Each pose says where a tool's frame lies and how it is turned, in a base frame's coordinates. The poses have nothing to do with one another.
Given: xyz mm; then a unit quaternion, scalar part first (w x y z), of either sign.
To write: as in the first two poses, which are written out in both.
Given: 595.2 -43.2 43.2 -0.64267 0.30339 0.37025 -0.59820
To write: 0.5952 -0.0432 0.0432 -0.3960 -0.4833 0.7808 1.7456
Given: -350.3 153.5 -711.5 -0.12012 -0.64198 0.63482 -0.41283
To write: -0.3503 0.1535 -0.7115 0.6467 -0.6395 0.4158 2.9008
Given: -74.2 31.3 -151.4 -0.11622 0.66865 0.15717 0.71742
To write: -0.0742 0.0313 -0.1514 -0.6732 -0.1582 -0.7223 2.9086
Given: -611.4 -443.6 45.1 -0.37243 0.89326 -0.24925 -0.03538
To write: -0.6114 -0.4436 0.0451 -0.9625 0.2686 0.0381 2.3783
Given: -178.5 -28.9 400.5 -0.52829 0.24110 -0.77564 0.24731
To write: -0.1785 -0.0289 0.4005 -0.2840 0.9135 -0.2913 2.0284
